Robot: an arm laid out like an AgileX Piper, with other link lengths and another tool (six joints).
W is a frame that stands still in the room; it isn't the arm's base.
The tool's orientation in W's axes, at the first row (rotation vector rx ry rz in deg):
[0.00, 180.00, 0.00]
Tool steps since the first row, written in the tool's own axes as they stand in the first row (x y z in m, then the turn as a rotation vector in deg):
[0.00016, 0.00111, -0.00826, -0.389, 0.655, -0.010]
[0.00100, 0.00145, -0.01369, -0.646, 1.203, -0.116]
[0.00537, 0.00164, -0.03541, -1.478, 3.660, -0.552]
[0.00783, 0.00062, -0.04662, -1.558, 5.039, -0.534]
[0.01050, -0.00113, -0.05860, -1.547, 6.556, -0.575]
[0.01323, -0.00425, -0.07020, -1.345, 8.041, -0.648]
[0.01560, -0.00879, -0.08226, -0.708, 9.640, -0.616]
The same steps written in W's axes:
[-0.00016, 0.00111, 0.00826, 0.389, 0.655, 0.010]
[-0.00100, 0.00145, 0.01369, 0.646, 1.203, 0.116]
[-0.00537, 0.00164, 0.03541, 1.478, 3.660, 0.552]
[-0.00783, 0.00062, 0.04662, 1.558, 5.039, 0.534]
[-0.01050, -0.00113, 0.05860, 1.547, 6.556, 0.575]
[-0.01323, -0.00425, 0.07020, 1.345, 8.041, 0.648]
[-0.01560, -0.00879, 0.08226, 0.708, 9.640, 0.616]

